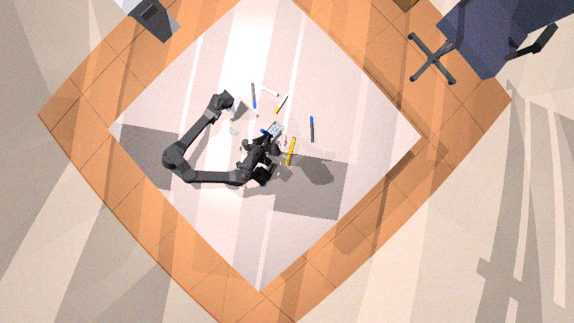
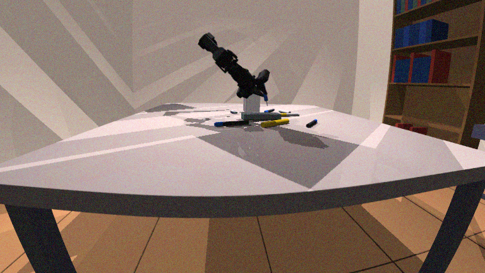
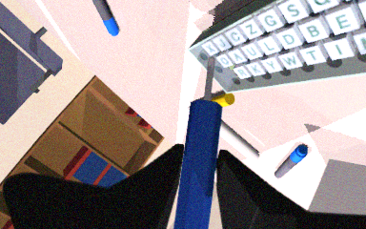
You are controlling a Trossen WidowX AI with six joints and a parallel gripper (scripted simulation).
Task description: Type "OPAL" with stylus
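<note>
Right now the yellow-tipped pen is 150 mm to the left of my gripper tip, 100 mm below it and 80 mm behind it. Also, from my gripper tip: blue stylus (10 mm below, 10 mm ahead); yellow marker (140 mm ahead, 100 mm below, 10 mm to the left).
</note>
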